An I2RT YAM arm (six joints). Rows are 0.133 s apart.
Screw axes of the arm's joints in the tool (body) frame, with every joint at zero. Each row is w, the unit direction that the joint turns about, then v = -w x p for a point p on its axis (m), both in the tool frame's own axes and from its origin. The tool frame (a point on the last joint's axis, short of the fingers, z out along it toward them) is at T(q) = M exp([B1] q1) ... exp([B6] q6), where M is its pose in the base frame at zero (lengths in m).
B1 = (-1, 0, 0, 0, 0.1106, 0)
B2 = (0, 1, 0, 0.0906, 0, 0.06)
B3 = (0, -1, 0, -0.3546, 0, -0.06)
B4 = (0, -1, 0, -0.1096, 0, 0)
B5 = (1, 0, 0, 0, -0.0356, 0)
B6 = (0, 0, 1, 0, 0, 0)
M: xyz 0.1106 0 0.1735 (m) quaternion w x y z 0.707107 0 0.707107 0
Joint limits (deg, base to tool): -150..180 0..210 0..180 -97..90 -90..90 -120..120
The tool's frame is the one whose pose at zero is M.
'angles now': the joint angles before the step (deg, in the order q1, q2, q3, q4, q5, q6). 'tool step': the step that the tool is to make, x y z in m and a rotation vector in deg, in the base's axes. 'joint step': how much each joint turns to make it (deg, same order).
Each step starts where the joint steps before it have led.
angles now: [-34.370, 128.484, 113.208, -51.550, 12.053, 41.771]
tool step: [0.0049, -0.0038, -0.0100, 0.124, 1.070, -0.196]
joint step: [-0.005, 2.245, 1.614, -0.318, 0.536, -0.018]
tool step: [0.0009, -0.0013, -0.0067, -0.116, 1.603, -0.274]
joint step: [0.007, 1.102, 0.505, -0.636, 1.034, -0.110]
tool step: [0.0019, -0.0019, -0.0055, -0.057, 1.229, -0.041]
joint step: [-0.008, 1.286, 1.062, -0.701, 0.705, -0.236]
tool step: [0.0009, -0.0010, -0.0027, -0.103, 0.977, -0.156]
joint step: [0.009, 0.789, 0.829, -0.772, 0.655, -0.061]
